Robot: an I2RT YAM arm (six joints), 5 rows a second.
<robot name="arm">
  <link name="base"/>
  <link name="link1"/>
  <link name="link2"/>
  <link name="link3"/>
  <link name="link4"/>
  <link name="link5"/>
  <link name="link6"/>
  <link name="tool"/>
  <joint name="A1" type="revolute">
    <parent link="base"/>
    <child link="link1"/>
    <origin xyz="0 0 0.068"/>
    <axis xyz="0 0 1"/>
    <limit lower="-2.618" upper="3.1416"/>
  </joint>
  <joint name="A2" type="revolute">
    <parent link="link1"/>
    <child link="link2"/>
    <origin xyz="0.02 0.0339 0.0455"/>
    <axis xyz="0 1 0"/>
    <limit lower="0" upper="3.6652"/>
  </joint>
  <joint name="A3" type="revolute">
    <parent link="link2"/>
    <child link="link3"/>
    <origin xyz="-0.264 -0.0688 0"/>
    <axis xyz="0 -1 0"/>
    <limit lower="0" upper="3.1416"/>
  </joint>
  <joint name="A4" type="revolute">
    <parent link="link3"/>
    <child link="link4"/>
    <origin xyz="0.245 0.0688 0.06"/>
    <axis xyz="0 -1 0"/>
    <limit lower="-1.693" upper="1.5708"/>
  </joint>
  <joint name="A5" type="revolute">
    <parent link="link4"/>
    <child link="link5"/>
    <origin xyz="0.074 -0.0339 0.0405"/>
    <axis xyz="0 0 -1"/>
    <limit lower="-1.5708" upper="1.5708"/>
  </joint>
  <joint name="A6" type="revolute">
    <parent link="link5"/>
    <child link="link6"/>
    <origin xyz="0.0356 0 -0.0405"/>
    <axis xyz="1 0 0"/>
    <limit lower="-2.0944" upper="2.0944"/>
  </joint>
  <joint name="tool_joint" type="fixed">
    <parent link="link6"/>
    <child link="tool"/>
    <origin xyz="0 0 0" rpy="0 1.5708 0"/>
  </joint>
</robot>
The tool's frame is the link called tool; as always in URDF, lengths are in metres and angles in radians.
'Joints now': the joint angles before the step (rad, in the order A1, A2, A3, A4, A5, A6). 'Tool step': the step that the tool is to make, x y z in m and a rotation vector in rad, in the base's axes. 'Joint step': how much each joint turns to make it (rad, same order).
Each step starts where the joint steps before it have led.
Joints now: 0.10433 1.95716 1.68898 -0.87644 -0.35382 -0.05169
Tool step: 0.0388 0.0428 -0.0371 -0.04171 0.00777 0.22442
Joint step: 0.08240 0.22874 0.20679 -0.04748 -0.01717 -0.15679
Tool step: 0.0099 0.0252 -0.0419 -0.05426 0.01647 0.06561
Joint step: 0.05102 0.10405 0.01219 0.05331 0.04194 -0.03214
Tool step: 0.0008 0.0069 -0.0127 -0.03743 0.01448 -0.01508
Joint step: 0.01647 0.02708 -0.00080 0.01111 0.04084 0.02104
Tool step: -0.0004 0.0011 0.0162 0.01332 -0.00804 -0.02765
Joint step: 0.00235 -0.02021 0.02757 -0.02716 -0.00113 0.03326
